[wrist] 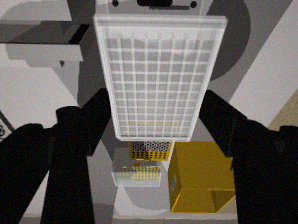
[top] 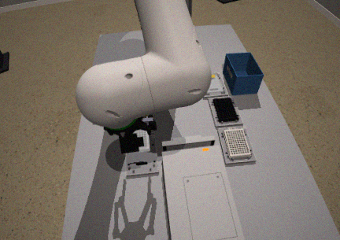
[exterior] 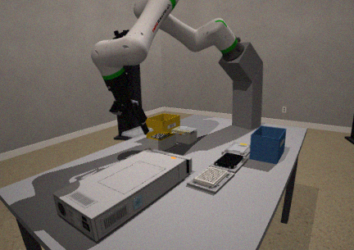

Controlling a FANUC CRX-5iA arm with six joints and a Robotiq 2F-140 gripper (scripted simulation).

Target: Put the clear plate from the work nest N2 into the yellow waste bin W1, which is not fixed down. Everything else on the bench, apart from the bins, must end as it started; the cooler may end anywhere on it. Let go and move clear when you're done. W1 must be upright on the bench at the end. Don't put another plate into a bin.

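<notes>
Right now the yellow waste bin W1 is 38 cm behind my hand, 13 cm below it and 1 cm to the left of it. From my hand the other things lie so: yellow-topped tip rack: 18 cm behind, 11 cm below, 6 cm to the left; then clear plate: 2 cm below; then nest N2: 16 cm below.
</notes>
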